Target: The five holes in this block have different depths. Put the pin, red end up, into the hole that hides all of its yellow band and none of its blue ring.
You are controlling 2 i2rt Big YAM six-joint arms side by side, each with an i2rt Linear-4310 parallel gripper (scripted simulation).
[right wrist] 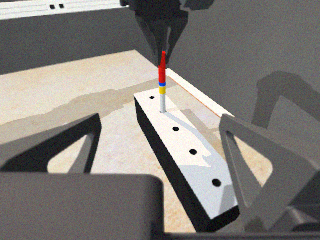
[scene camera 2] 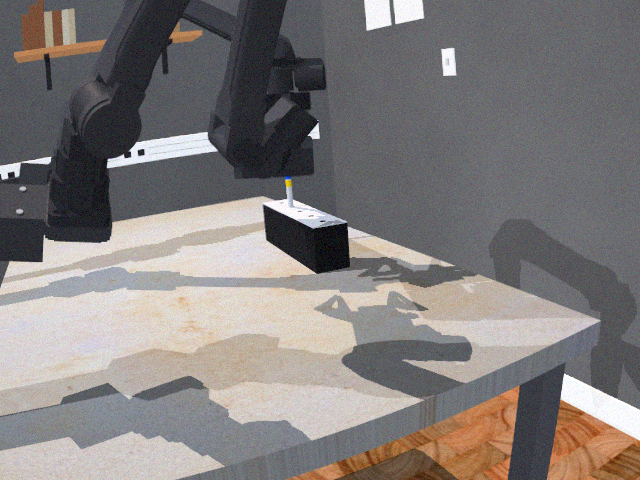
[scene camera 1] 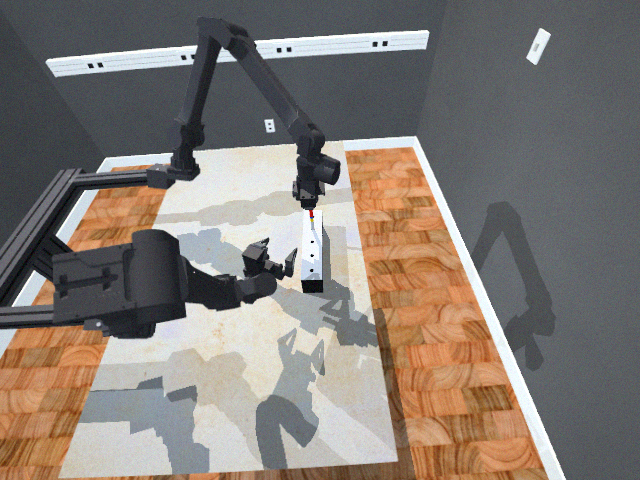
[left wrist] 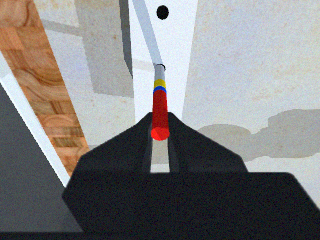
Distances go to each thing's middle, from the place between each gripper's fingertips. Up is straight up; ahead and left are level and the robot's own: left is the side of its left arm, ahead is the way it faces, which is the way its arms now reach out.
The block (scene camera 2: 319, 241) lies 60 mm to the right of my left hand and 150 mm below it. Round my left hand: pin (left wrist: 160, 131): 40 mm below.
The pin lies 17 cm to the left of my right hand, 9 cm ahead of it and 6 cm below it. Also, from my right hand: block 18 cm below, 11 cm to the left, 9 cm ahead.
